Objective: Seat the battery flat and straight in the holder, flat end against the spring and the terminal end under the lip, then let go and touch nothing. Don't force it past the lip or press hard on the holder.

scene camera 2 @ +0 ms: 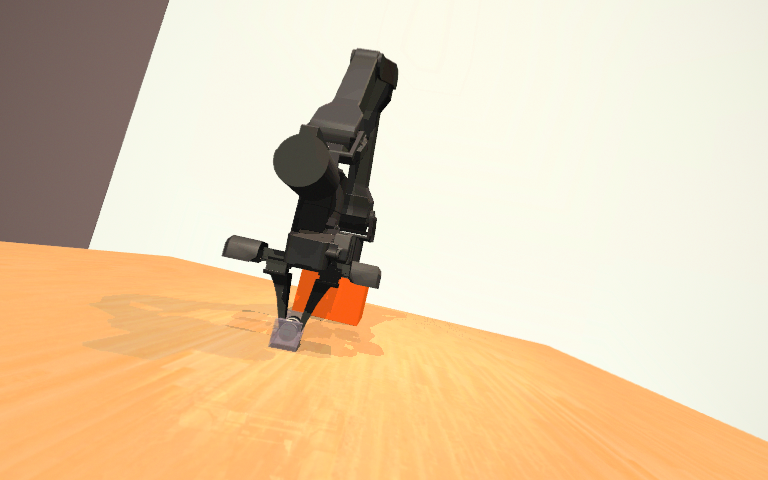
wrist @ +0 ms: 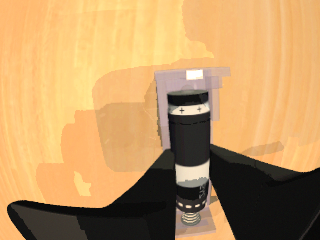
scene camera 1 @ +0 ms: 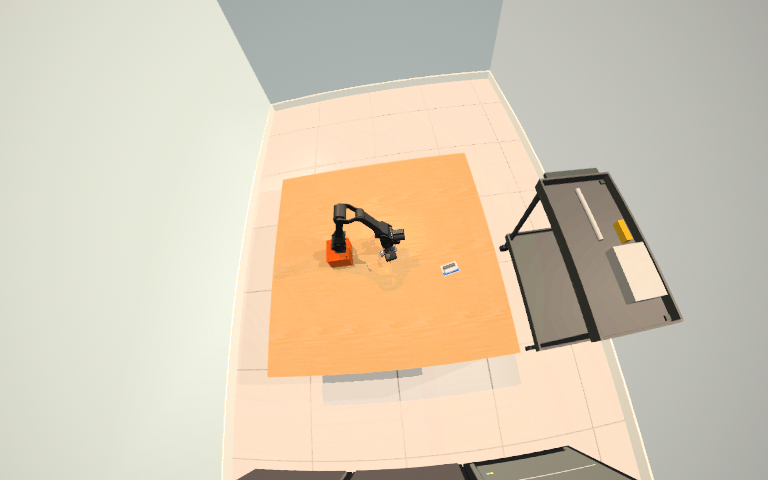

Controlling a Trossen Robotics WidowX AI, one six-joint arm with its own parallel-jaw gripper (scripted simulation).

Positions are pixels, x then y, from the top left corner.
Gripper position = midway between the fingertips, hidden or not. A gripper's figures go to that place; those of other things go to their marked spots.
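Scene:
The gripper (wrist: 188,154) is 100 mm from the lens, while a battery (wrist: 189,116) is 70 mm from the lens.

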